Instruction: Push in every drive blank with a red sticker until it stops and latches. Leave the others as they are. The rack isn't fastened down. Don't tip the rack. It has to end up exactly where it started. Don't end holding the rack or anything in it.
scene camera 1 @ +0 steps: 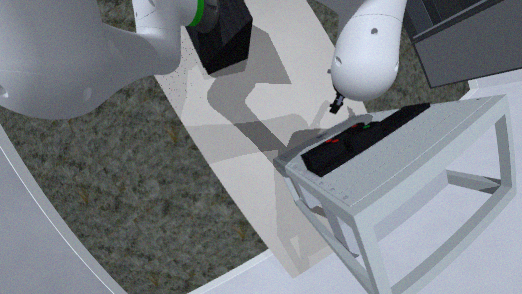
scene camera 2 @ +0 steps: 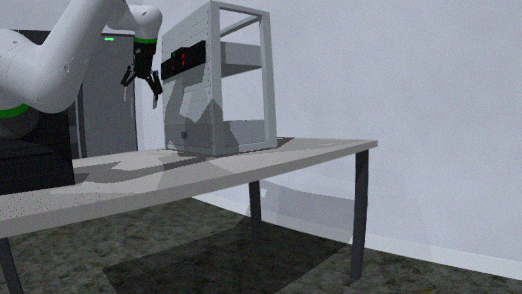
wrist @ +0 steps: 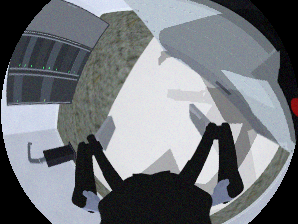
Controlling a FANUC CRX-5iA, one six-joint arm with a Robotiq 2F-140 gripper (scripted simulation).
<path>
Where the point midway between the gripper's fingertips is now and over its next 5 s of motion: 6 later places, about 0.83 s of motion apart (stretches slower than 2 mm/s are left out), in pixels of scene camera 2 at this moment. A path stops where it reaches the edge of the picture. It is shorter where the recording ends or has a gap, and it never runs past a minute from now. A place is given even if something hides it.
My gripper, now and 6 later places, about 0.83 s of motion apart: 140, 103; 129, 99; 120, 90; 117, 79; 121, 71; 129, 66; 134, 63
</path>
